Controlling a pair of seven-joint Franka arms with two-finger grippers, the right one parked.
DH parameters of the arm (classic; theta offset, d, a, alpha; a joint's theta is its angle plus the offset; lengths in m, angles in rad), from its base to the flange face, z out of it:
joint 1: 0 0.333 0 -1.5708
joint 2: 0 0 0 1.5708
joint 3: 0 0.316 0.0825 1.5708
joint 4: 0 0 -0.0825 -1.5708
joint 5: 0 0.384 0 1.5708
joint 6: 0 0 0.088 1.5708
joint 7: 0 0.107 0 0
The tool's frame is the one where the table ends.
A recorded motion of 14 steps. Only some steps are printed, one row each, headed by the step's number.
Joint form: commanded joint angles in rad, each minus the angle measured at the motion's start. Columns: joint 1, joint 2, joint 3, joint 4, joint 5, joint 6, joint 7.
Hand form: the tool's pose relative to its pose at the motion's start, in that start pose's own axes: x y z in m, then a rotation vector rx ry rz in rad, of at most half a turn. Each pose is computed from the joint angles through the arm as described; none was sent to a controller.
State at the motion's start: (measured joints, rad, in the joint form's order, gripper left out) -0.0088 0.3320 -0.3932 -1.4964 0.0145 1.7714 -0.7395
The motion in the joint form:
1: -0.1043 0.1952 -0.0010 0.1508 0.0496 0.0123 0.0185
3: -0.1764 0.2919 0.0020 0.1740 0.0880 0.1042 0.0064
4: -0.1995 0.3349 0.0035 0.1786 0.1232 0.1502 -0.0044
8: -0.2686 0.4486 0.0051 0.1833 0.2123 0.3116 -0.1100
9: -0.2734 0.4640 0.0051 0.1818 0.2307 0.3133 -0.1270
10: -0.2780 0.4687 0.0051 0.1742 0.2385 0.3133 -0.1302
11: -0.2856 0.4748 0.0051 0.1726 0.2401 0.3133 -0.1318
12: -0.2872 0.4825 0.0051 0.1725 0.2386 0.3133 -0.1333
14: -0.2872 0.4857 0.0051 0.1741 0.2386 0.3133 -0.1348
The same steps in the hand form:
1: 0.0067 0.0622 0.0569 0.0070 -0.0344 0.1081
3: -0.0034 0.1033 0.1085 0.0003 -0.0182 0.1623
4: -0.0049 0.1157 0.1337 0.0079 0.0014 0.1797
8: -0.0207 0.1541 0.2025 -0.0089 0.0665 0.1686
9: -0.0223 0.1547 0.2144 0.0083 0.0661 0.1640
10: -0.0260 0.1553 0.2216 0.0205 0.0623 0.1702
11: -0.0305 0.1580 0.2273 0.0262 0.0568 0.1767
12: -0.0314 0.1581 0.2330 0.0296 0.0491 0.1755
14: -0.0310 0.1581 0.2345 0.0301 0.0475 0.1734

